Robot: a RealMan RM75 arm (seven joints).
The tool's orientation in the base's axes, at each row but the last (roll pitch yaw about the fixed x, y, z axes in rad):
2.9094, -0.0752, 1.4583
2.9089, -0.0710, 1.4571
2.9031, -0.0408, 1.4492
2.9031, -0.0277, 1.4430
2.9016, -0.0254, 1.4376
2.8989, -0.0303, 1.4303
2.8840, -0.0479, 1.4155
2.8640, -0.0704, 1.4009
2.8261, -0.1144, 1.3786
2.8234, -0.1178, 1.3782
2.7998, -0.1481, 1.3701
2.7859, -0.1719, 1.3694
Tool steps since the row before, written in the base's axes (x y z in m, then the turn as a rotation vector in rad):
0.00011, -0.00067, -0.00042, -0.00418, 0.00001, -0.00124
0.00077, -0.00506, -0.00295, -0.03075, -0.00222, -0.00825
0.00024, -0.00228, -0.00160, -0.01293, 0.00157, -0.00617
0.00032, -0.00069, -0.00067, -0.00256, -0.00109, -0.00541
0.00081, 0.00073, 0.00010, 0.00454, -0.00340, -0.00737
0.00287, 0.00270, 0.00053, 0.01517, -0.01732, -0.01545
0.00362, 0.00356, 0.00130, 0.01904, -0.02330, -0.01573
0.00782, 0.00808, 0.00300, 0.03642, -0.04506, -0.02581
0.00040, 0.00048, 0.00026, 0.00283, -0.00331, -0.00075
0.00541, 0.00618, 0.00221, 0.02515, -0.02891, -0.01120
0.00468, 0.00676, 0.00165, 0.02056, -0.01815, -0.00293
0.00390, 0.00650, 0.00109, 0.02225, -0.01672, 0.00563
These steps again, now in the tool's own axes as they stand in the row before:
-0.00068, 0.00009, 0.00040, -0.00055, -0.00432, 0.00021
-0.00514, 0.00071, 0.00283, -0.00627, -0.03129, 0.00063
-0.00230, 0.00014, 0.00159, -0.00026, -0.01411, 0.00291
-0.00066, 0.00024, 0.00073, -0.00156, -0.00360, 0.00465
0.00083, 0.00070, 0.00009, -0.00295, 0.00307, 0.00827
0.00309, 0.00250, 0.00017, -0.01549, 0.01333, 0.01874
0.00413, 0.00321, -0.00030, -0.02080, 0.01792, 0.01997
0.00947, 0.00674, -0.00051, -0.03997, 0.03553, 0.03410
0.00057, 0.00035, -0.00009, -0.00278, 0.00311, 0.00147
0.00731, 0.00435, 0.00000, -0.02471, 0.02609, 0.01739
0.00772, 0.00322, 0.00060, -0.01397, 0.02210, 0.00879
0.00723, 0.00231, 0.00102, -0.01079, 0.02621, 0.00164

